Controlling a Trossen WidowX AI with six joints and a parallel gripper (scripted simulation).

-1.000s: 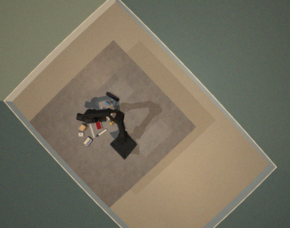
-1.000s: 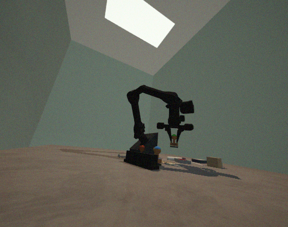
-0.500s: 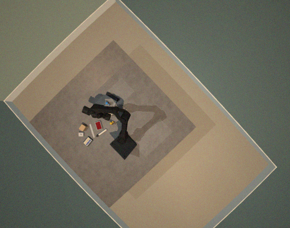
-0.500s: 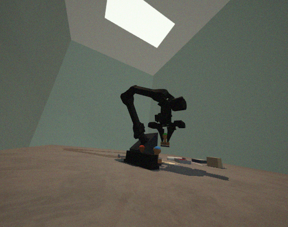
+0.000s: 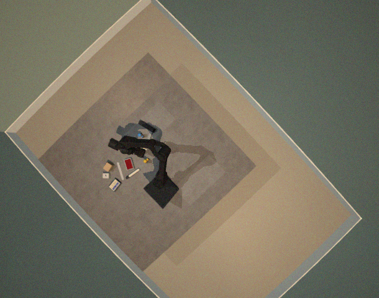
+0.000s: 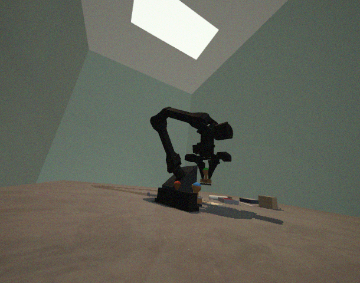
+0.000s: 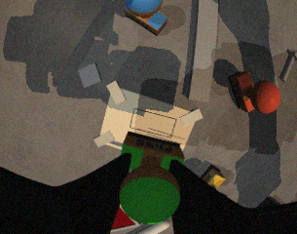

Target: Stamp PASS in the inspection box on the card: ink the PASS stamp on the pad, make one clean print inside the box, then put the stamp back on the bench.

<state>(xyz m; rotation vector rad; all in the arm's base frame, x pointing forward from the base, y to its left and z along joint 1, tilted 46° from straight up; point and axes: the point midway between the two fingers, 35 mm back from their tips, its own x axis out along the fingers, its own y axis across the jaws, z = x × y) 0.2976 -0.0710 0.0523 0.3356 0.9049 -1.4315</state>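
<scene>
Right now my gripper tip is 9 cm above the cream card and 1 cm to the right of it. From my gripper tip the other things lie so: green-knobbed stamp right at my gripper tip; red-knobbed stamp 8 cm to the right, 7 cm below, 7 cm behind; yellow-knobbed stamp 10 cm behind, 7 cm below, 3 cm to the left.
</scene>
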